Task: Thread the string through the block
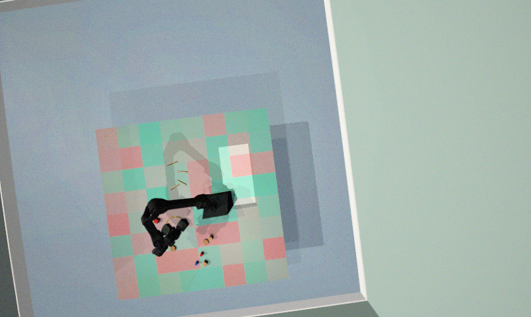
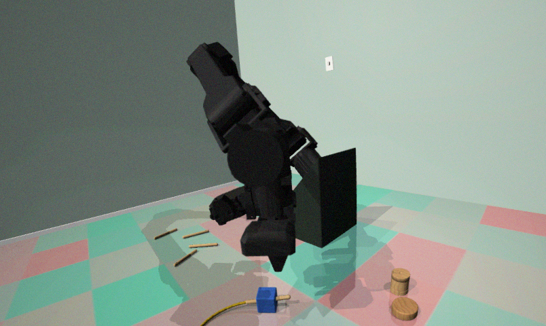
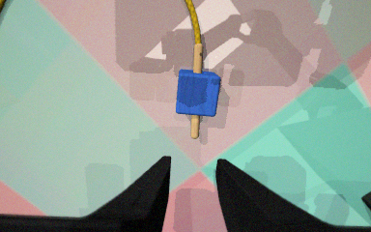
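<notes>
My gripper tip is now 2 cm short of the blue block, 2 cm to the left of it and 7 cm above it. Also, from my gripper tip: round wooden button: 11 cm ahead, 18 cm to the left, 8 cm below; then thin wooden stick: 3 cm ahead, 3 cm to the right, 7 cm below; then wooden cylinder: 18 cm behind, 11 cm to the left, 7 cm below.
</notes>
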